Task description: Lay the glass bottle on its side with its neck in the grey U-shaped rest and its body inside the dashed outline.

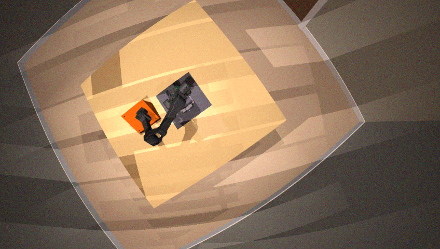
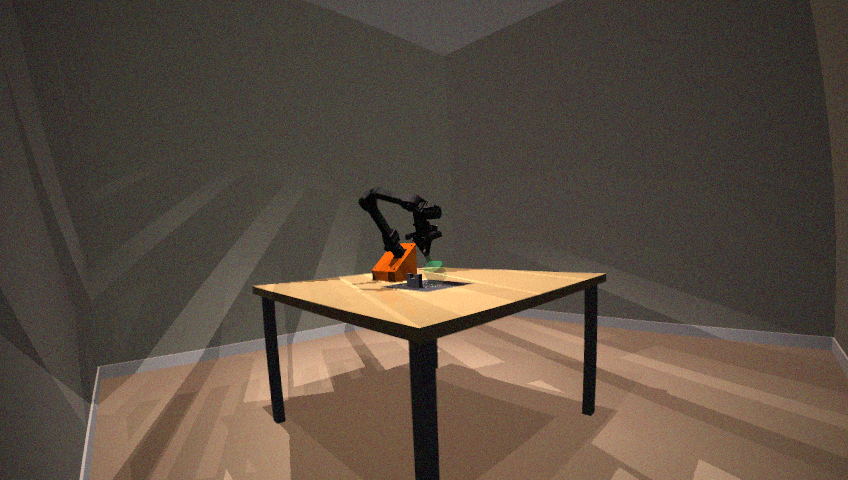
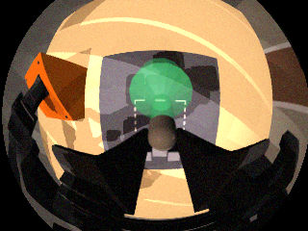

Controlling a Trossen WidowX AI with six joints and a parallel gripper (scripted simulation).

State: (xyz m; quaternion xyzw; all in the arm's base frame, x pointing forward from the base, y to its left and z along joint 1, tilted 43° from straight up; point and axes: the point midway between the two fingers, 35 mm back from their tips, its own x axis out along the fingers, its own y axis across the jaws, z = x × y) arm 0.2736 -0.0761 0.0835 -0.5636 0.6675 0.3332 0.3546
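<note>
My gripper tip is now 4 cm above the green glass bottle and 3 cm to the right of it. The rest, counted from my gripper tip: dark grey mat: 15 cm below.
</note>
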